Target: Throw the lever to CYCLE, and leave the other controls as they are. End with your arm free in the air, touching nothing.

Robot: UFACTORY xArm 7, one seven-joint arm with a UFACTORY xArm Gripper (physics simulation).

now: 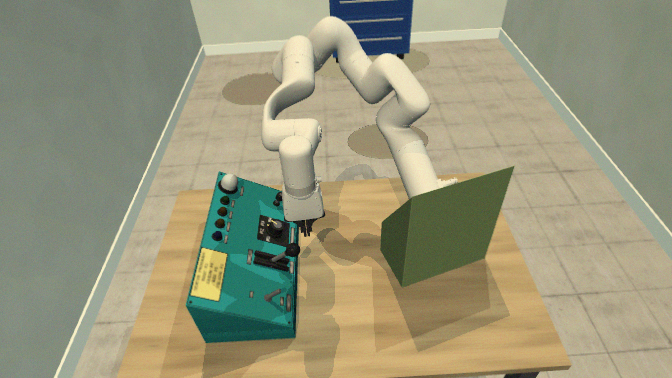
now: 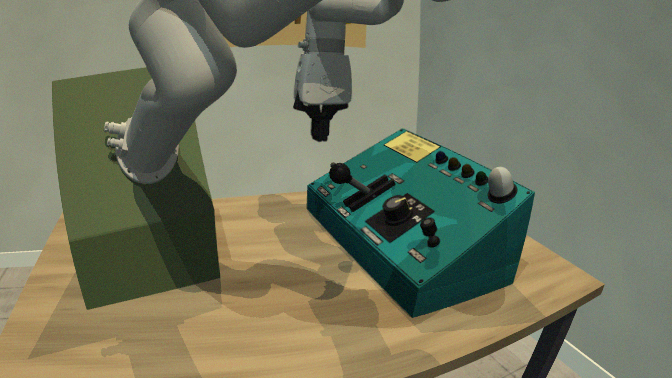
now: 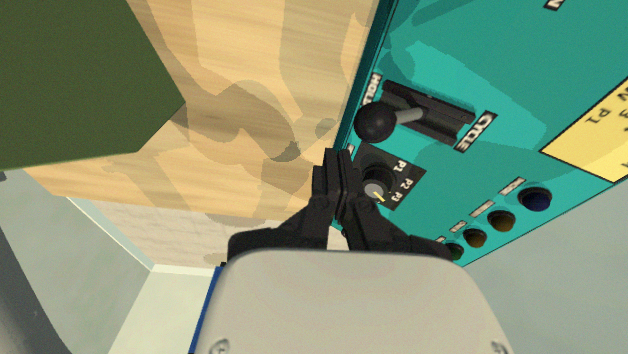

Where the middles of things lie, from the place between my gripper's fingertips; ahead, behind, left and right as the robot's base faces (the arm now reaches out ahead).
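Scene:
Positions relative to my hand: teal console (image 2: 482, 216), 180 mm ahead of it, 80 mm to the right of it, 110 mm below it; program dial (image 2: 397, 211), 90 mm ahead of it, 130 mm to the right of it, 100 mm below it.

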